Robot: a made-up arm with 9 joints.
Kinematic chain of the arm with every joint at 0, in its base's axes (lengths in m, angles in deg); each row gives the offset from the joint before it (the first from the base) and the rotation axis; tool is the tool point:
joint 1: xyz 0 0 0.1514 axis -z
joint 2: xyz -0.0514 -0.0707 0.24 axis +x
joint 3: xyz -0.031 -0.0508 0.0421 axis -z
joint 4: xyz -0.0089 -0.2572 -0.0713 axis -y
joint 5: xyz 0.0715 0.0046 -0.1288 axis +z
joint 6: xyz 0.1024 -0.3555 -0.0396 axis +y
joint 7: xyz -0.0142 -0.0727 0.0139 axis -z
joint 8: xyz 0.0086 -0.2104 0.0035 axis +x
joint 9: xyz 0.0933 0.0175 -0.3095 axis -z
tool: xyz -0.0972 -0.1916 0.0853
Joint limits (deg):
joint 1: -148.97..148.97
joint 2: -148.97..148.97
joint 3: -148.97..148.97
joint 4: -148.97..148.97
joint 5: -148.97..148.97
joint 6: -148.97..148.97
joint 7: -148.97..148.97
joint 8: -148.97..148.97
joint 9: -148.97..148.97
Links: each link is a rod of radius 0.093 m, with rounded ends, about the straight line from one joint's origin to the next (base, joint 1, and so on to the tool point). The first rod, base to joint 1, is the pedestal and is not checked.
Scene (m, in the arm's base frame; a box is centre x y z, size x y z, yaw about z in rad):
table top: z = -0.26
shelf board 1: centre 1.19 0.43 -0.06 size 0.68 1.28 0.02 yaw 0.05
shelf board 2: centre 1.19 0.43 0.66 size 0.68 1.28 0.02 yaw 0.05
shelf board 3: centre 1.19 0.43 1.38 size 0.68 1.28 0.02 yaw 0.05
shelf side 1: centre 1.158 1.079 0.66 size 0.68 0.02 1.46 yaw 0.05
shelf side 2: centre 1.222 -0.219 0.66 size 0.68 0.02 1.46 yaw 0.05
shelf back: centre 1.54 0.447 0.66 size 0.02 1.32 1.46 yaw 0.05
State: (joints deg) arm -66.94 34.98 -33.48 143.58 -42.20 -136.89 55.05 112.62 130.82
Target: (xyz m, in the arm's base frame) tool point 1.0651 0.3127 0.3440
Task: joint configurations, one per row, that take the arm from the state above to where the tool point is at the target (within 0.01 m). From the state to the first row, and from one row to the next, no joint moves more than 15 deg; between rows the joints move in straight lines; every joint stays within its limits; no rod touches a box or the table.
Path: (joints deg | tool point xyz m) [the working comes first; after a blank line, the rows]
Joints at the target: -76.52 30.28 -20.93 148.97 -19.48 -148.97 50.98 148.97 147.30
Straight joint move there: clear.

1: -70.13 33.41 -29.30 145.38 -34.63 -140.92 53.69 124.74 136.31 | 0.7501 0.4512 0.3538
2: -73.33 31.84 -25.11 147.17 -27.06 -144.94 52.34 136.85 141.81 | 0.9112 0.4058 0.3465
3: -76.52 30.28 -20.93 148.97 -19.48 -148.97 50.98 148.97 147.30 | 1.0651 0.3127 0.3440

